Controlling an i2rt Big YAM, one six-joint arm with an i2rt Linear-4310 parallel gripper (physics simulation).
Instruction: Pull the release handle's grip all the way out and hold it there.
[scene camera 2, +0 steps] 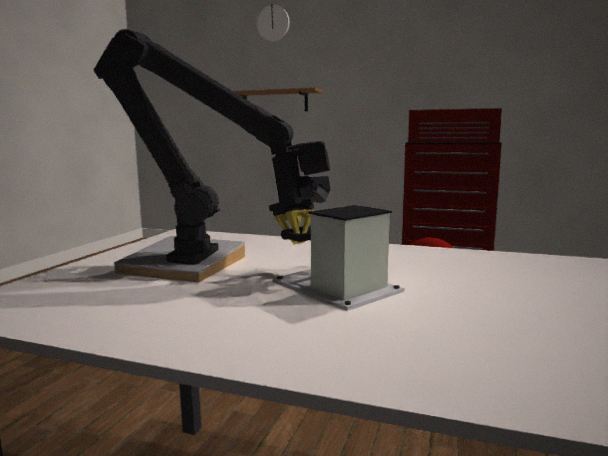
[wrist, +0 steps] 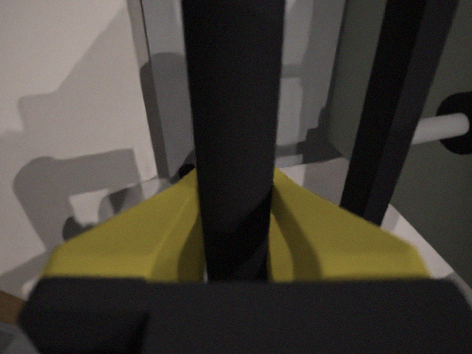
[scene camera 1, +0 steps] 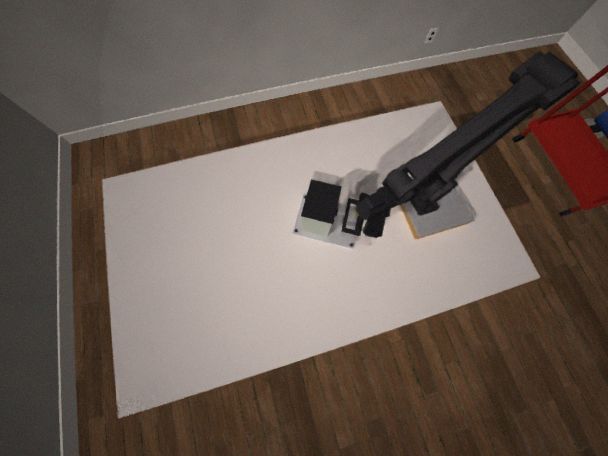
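Observation:
The release handle is a black rectangular loop. Its outer bar, the grip [scene camera 1: 359, 226] [scene camera 2: 288, 234] [wrist: 235, 100], stands off the side of a pale green box [scene camera 1: 316, 226] [scene camera 2: 327, 255] [wrist: 440, 190] with a black top. In the wrist view a pale rod [wrist: 435, 129] shows between the loop's inner bar [wrist: 385, 100] and a black collar [wrist: 452, 122] on the box. My gripper [scene camera 1: 357, 213] [scene camera 2: 296, 235] [wrist: 235, 176] is shut on the grip, with a yellow finger on each side of it. The grip's far end is out of the wrist view.
The box stands on a grey base plate [scene camera 1: 325, 240] [scene camera 2: 370, 299] with black bolts. My arm's base board [scene camera 1: 445, 225] [scene camera 2: 160, 273] is on the same white table [scene camera 1: 225, 300] [scene camera 2: 450, 350]. A red cart [scene camera 1: 575, 160] and a red tool cabinet [scene camera 2: 452, 200] stand beyond the table.

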